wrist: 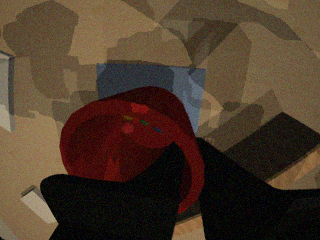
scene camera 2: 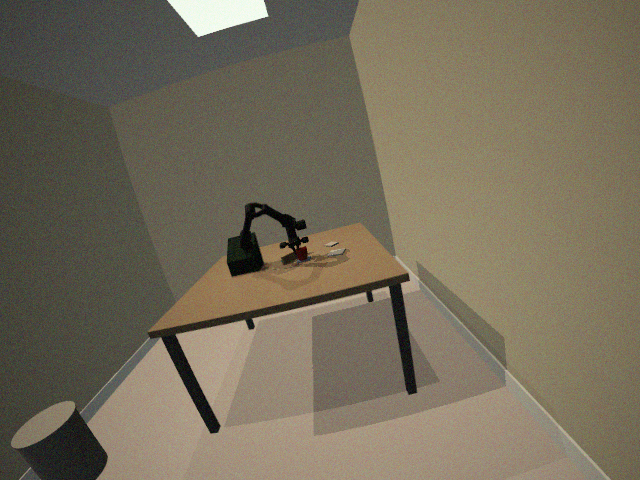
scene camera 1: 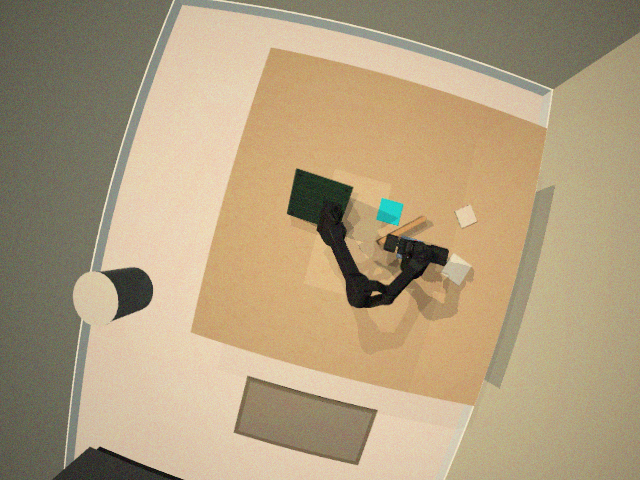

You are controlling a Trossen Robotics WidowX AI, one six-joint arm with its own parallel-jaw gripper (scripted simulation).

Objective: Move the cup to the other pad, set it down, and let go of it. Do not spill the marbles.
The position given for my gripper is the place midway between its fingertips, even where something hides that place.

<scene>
In view: my gripper (wrist: 188,142), a red cup (wrist: 92,145) and a pale blue pad (wrist: 187,83).
</scene>
